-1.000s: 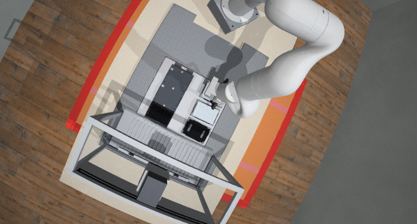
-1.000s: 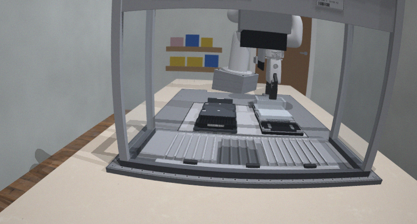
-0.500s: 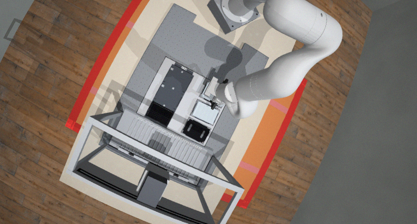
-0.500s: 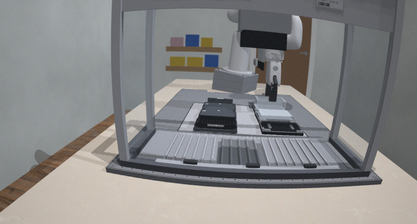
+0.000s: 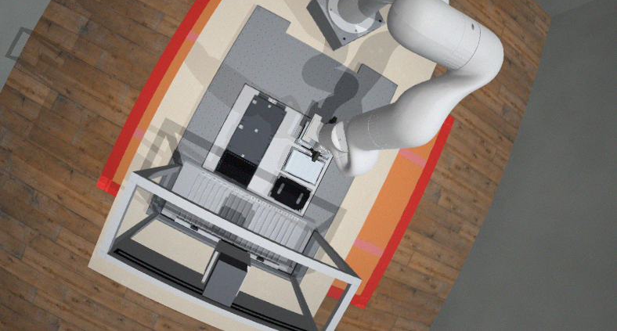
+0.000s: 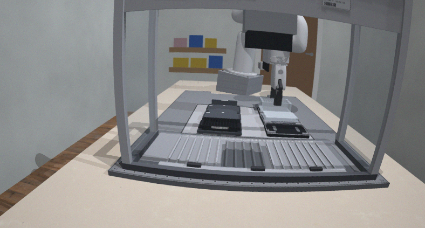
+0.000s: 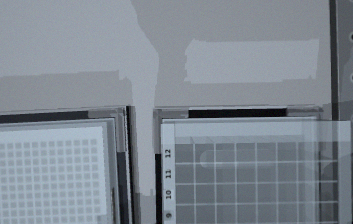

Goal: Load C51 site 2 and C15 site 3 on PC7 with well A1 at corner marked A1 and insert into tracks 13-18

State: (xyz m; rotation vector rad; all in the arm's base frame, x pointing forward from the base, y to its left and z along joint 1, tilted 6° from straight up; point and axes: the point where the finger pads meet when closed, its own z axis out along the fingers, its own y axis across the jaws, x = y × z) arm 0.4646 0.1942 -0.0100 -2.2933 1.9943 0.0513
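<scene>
My hand is 2 cm above the deep-well block C51. Also, from my hand: plate C16 (11 cm ahead, 2 cm to the left, 3 cm below); nest S1 (5 cm below); nest S3 (22 cm ahead, 3 cm to the left, 5 cm below).
</scene>
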